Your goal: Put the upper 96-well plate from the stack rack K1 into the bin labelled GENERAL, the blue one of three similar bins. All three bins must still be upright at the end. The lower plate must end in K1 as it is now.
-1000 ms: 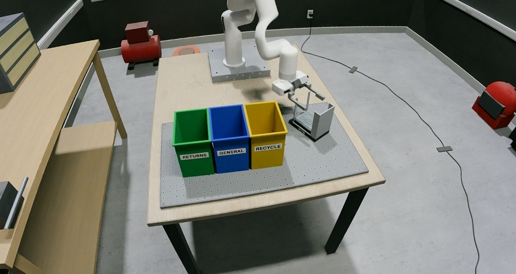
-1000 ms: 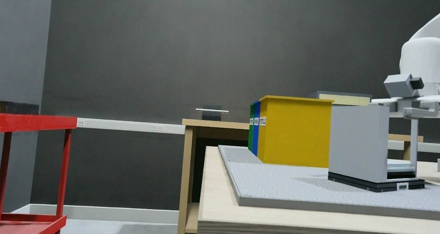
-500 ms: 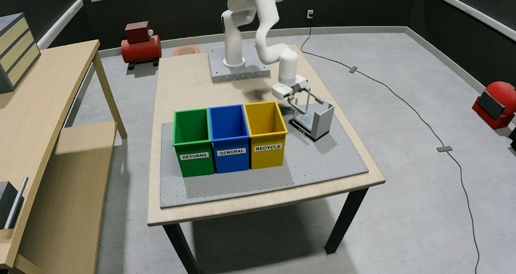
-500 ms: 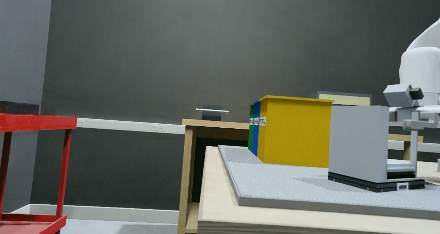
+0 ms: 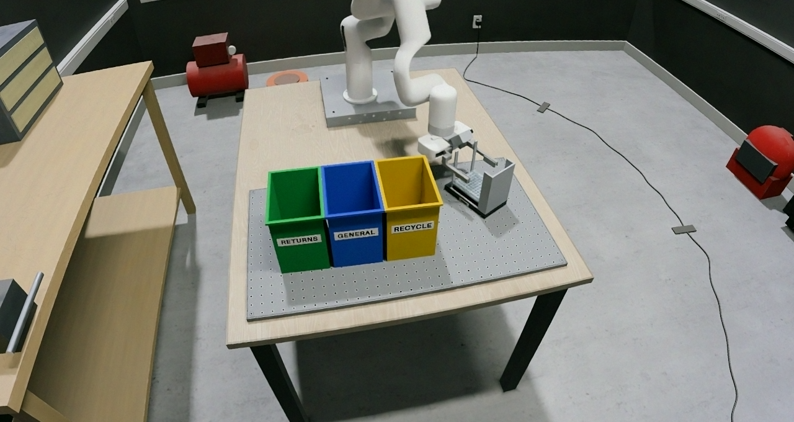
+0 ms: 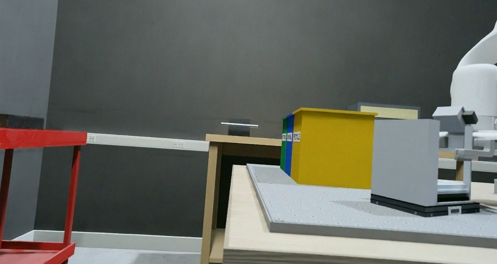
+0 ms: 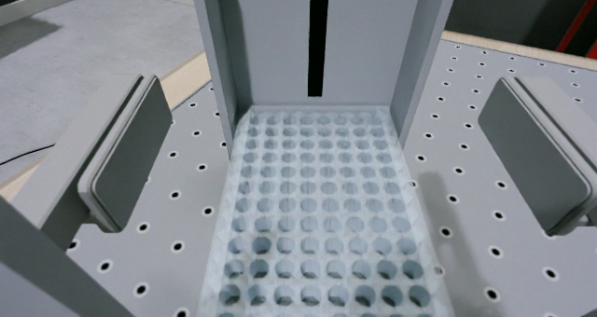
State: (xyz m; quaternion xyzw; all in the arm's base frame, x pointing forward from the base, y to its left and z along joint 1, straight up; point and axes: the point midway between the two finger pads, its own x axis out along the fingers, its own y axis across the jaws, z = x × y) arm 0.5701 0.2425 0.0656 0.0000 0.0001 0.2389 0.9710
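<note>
Now: the clear 96-well plate 60 mm below my hand, 20 mm ahead of it and 10 mm to the left of it. Also, from my hand: dark plate (70 mm below, 20 mm ahead, 10 mm to the left); yellow recycle bin (220 mm to the right, 110 mm ahead, 10 mm below); blue general bin (350 mm to the right, 100 mm ahead, 10 mm below).
</note>
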